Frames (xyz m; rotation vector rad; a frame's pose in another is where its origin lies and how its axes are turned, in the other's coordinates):
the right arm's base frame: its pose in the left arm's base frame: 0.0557 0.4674 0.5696 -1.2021 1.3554 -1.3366
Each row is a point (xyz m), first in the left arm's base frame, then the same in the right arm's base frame.
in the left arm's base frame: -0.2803 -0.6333 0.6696
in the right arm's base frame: 1.1446 -0.0362 -0.1521
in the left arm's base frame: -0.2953 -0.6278 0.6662
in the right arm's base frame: 1.1414 -0.0321 -0.1676
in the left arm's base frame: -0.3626 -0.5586 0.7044
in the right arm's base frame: 1.0862 -0.0686 -0.2475
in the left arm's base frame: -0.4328 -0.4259 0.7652
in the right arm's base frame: 0.9700 -0.1300 -0.3421
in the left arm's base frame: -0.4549 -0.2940 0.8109
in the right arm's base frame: 0.8459 -0.1794 -0.3885
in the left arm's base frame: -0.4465 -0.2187 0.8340
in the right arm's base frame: 0.7715 -0.2058 -0.3941
